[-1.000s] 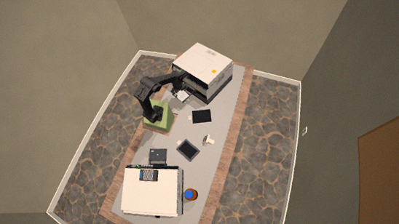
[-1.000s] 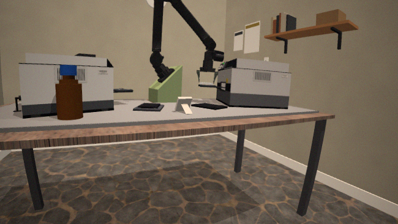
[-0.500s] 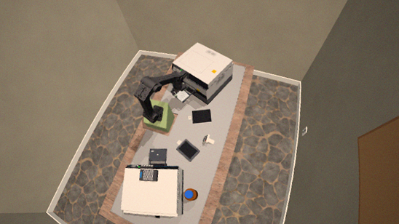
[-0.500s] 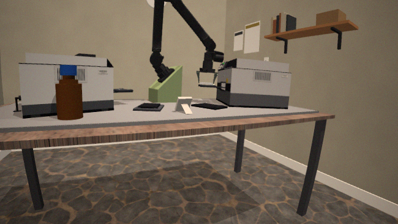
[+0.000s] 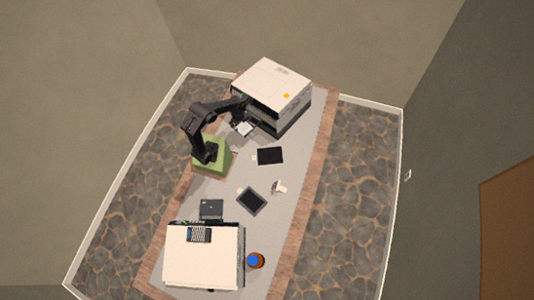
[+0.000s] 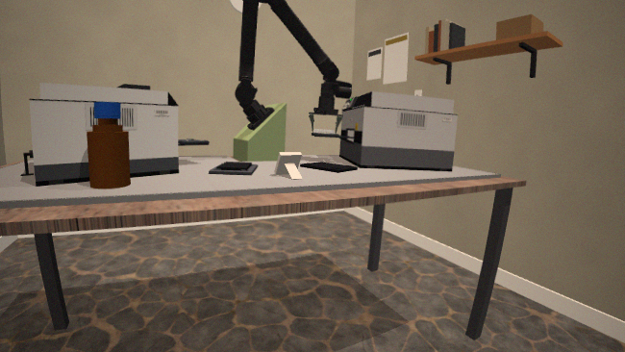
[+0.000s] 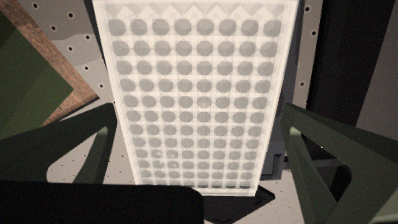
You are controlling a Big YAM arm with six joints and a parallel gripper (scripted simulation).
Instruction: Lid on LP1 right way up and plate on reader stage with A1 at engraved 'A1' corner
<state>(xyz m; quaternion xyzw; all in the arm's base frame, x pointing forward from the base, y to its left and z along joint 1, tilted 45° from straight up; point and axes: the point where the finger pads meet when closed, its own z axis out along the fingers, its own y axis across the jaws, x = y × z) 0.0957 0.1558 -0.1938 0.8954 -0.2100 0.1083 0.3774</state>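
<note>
Now: the lidded white well plate right at my hand. Round my hand: black pad: 220 mm ahead, 120 mm below, 90 mm to the right; then dark lid: 420 mm to the right, 220 mm ahead, 110 mm below; then grey pad: 420 mm to the right, 220 mm ahead, 120 mm below.
</note>
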